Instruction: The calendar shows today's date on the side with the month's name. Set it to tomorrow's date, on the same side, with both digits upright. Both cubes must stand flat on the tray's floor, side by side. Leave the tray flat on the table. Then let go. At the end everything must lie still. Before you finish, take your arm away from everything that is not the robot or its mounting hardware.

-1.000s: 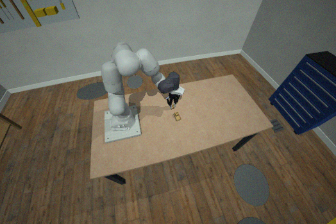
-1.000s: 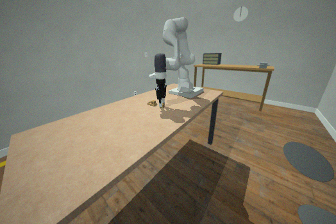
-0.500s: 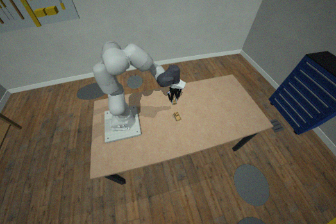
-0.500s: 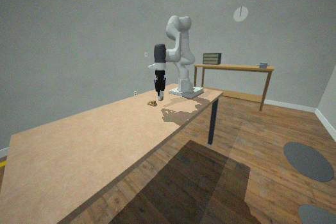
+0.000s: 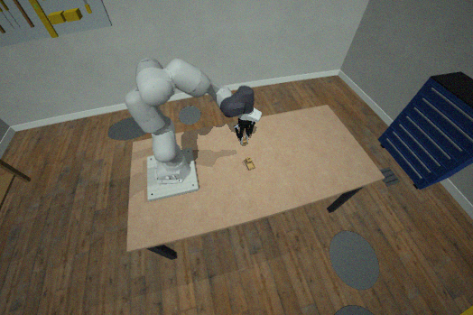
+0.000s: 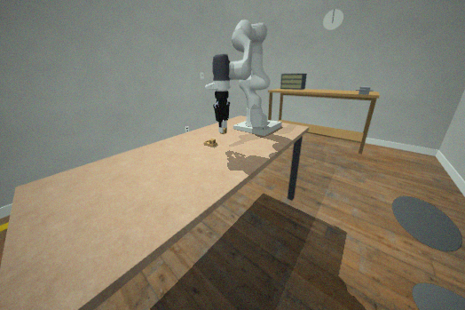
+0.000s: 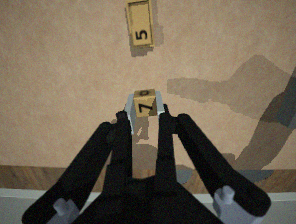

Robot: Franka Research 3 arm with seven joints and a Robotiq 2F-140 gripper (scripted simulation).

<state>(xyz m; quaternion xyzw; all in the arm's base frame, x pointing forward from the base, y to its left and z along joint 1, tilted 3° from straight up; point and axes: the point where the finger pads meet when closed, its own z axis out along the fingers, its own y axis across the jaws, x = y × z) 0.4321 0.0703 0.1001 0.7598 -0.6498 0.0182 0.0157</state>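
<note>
Now: hand 1 cm short of the wooden tray, 11 cm to the left of it and 13 cm above it. The rest, counted from my hand: wooden digit cube: 3 cm below.
</note>
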